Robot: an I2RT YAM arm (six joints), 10 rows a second.
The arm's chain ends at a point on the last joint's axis. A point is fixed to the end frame.
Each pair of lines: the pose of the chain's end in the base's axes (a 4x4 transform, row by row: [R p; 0 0 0 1], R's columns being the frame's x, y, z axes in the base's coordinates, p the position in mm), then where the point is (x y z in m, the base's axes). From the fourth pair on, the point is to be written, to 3 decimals.
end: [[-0.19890 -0.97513 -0.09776 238.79], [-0.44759 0.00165 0.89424 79.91], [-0.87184 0.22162 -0.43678 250.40], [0 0 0 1]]
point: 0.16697 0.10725 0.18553
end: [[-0.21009 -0.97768 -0.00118 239.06], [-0.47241 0.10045 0.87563 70.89], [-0.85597 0.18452 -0.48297 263.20], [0 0 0 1]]
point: 0.17222 0.10116 0.19444
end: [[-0.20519 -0.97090 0.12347 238.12], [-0.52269 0.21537 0.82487 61.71], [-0.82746 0.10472 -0.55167 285.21], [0 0 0 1]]
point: 0.17940 0.09240 0.20956
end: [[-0.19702 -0.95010 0.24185 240.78], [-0.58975 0.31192 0.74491 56.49], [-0.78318 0.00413 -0.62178 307.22], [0 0 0 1]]
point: 0.191 0.084 0.224
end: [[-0.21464 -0.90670 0.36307 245.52], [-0.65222 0.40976 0.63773 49.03], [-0.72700 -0.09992 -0.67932 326.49], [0 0 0 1]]
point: 0.204 0.072 0.238
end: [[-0.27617 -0.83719 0.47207 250.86], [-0.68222 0.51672 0.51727 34.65], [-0.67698 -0.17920 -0.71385 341.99], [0 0 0 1]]
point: 0.216 0.054 0.250
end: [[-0.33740 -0.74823 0.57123 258.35], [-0.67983 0.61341 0.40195 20.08], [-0.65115 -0.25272 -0.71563 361.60], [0 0 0 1]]
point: 0.231 0.038 0.267
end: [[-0.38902 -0.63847 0.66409 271.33], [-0.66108 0.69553 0.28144 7.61], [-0.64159 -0.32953 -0.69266 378.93], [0 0 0 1]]
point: 0.253 0.024 0.282
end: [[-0.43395 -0.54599 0.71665 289.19], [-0.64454 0.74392 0.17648 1.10], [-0.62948 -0.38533 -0.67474 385.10], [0 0 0 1]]
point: 0.276 0.015 0.286
